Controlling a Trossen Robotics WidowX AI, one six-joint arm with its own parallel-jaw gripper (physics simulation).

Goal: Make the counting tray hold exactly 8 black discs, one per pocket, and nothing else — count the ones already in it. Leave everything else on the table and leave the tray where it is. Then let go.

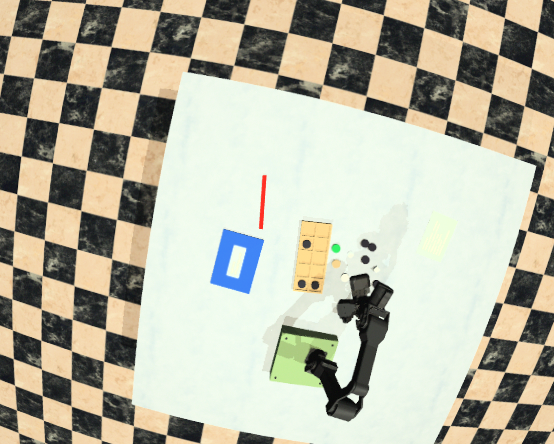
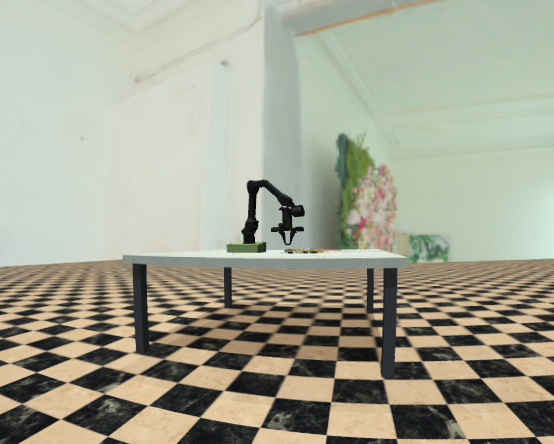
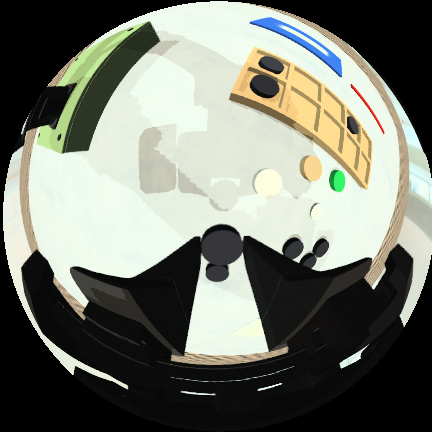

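The tan counting tray (image 1: 320,243) (image 3: 304,80) has two rows of pockets. Two black discs (image 1: 301,283) (image 1: 315,285) (image 3: 271,64) (image 3: 264,86) sit side by side at its end nearest the green block, and one black disc (image 1: 306,244) (image 3: 353,125) sits farther along the outer row. The other pockets look empty. My gripper (image 2: 288,243) (image 3: 221,241) is shut on a black disc (image 3: 221,248), raised a little above the table to the right of the tray. Another black disc (image 3: 217,273) shows behind the held one. Three loose black discs (image 1: 365,243) (image 1: 372,247) (image 1: 365,259) lie farther off.
Beside the tray lie a green disc (image 1: 336,248) (image 3: 337,180), an orange disc (image 1: 336,263) (image 3: 311,168) and white discs (image 1: 350,254) (image 1: 345,277) (image 3: 268,183). A blue frame (image 1: 218,260), a red bar (image 1: 262,200), a pale yellow pad (image 1: 437,236) and the green base block (image 1: 295,367) also show.
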